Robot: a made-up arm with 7 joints. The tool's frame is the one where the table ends. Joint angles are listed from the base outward.
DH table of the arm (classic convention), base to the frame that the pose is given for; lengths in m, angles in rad. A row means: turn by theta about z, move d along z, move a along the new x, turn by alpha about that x. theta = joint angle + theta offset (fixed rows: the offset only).
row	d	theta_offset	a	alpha
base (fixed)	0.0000	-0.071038	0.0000	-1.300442
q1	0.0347	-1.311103	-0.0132	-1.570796
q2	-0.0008	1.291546	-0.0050	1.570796
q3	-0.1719	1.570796	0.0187	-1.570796
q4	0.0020	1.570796	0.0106	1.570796
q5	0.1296	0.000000	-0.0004	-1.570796
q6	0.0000	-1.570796	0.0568	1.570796
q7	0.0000	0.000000	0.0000	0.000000
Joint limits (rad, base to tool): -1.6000..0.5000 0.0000..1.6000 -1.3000..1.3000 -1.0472..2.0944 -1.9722..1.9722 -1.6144..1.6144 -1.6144..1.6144
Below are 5 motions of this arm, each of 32 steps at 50 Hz.
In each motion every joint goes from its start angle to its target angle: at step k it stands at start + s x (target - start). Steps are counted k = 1, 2, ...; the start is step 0. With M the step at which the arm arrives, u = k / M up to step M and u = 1 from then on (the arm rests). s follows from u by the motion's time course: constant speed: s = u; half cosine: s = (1 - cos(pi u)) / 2; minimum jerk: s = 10 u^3 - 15 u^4 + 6 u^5.
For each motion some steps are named. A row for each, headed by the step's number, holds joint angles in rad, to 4 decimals.
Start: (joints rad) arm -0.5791 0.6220 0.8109 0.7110 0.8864 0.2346 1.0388
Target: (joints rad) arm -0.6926 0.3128 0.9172 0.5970 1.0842 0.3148 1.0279
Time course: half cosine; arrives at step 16
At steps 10, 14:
10: -0.6576 0.4082 0.8844 0.6322 1.0231 0.2900 1.0313
14: -0.6883 0.3246 0.9132 0.6013 1.0767 0.3117 1.0283

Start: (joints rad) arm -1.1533 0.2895 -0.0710 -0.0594 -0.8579 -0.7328 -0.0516
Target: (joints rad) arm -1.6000 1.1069 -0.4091 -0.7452 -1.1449 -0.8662 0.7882
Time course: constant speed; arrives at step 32
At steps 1, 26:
1: -1.1673 0.3150 -0.0816 -0.0808 -0.8669 -0.7370 -0.0254
26: -1.5162 0.9536 -0.3457 -0.6166 -1.0911 -0.8412 0.6307

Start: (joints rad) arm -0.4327 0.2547 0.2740 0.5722 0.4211 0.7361 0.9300
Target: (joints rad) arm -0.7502 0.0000 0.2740 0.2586 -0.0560 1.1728 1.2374
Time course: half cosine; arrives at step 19
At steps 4, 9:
4: -0.4662 0.2278 0.2740 0.5391 0.3708 0.7821 0.9624
9: -0.5783 0.1379 0.2740 0.4283 0.2022 0.9364 1.0710

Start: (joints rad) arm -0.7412 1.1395 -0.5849 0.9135 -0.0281 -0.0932 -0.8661
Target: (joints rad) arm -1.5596 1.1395 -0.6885 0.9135 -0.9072 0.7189 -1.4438
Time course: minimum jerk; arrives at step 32
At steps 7, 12, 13, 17, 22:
7: -0.8012 1.1395 -0.5925 0.9135 -0.0926 -0.0336 -0.9085
12: -0.9664 1.1395 -0.6134 0.9135 -0.2700 0.1303 -1.0251
13: -1.0099 1.1395 -0.6189 0.9135 -0.3167 0.1734 -1.0558
17: -1.1982 1.1395 -0.6428 0.9135 -0.5190 0.3603 -1.1887
22: -1.4123 1.1395 -0.6699 0.9135 -0.7490 0.5727 -1.3398

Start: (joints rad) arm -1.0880 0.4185 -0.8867 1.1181 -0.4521 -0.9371 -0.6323
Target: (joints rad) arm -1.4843 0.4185 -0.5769 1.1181 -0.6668 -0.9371 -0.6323
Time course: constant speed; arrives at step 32
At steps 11, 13, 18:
11: -1.2242 0.4185 -0.7802 1.1181 -0.5259 -0.9371 -0.6323
13: -1.2490 0.4185 -0.7608 1.1181 -0.5393 -0.9371 -0.6323
18: -1.3109 0.4185 -0.7124 1.1181 -0.5729 -0.9371 -0.6323

